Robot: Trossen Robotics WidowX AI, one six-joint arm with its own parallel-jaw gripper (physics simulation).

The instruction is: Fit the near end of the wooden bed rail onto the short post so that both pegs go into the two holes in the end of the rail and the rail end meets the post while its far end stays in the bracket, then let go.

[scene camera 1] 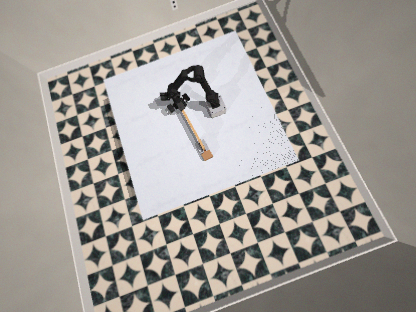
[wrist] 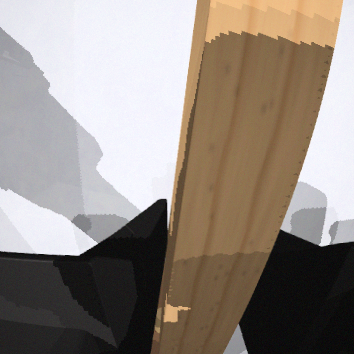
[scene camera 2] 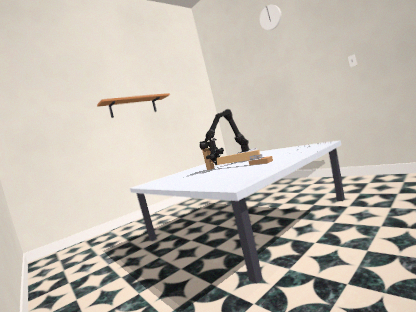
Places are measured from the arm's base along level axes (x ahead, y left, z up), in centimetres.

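Where they show: gripper, fingertip midpoint: [scene camera 2: 217,164]; arm's base, origin of the base link: [scene camera 1: 215,104] [scene camera 2: 245,150].
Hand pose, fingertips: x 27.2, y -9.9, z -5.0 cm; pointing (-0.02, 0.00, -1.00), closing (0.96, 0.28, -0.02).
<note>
Each offset is from my fingertips to the top centre of the thing. "*": to the spot under its first point. Level surfaces: height alone.
The wooden bed rail @[dx -3.1, dy +19.6, dz +6.8 cm] [scene camera 1: 192,128] [scene camera 2: 237,158] [wrist: 250,125] is a long light-brown board. Its far end is at the small grey bracket [scene camera 2: 256,157] by a wooden block @[dx -6.4, dy +41.1, dz +0.6 cm] [scene camera 1: 207,156] [scene camera 2: 265,160]. The short post @[* dx +3.0, dy -7.7, dz +1.6 cm] [scene camera 2: 208,164] stands upright at the rail's near end, partly behind the arm. My gripper [scene camera 1: 180,106] [scene camera 2: 216,158] [wrist: 187,206] is shut on the rail close to its near end, with one black finger on each side. The pegs and holes do not show, and I cannot tell whether the rail end touches the post.
The white table @[dz -2.9 cm] [scene camera 1: 165,185] [scene camera 2: 190,185] carries all the parts. The arm's grey base [scene camera 1: 217,110] stands beside the rail, and the black arm arches over from it. A wall shelf [scene camera 2: 134,99] hangs well away from the table.
</note>
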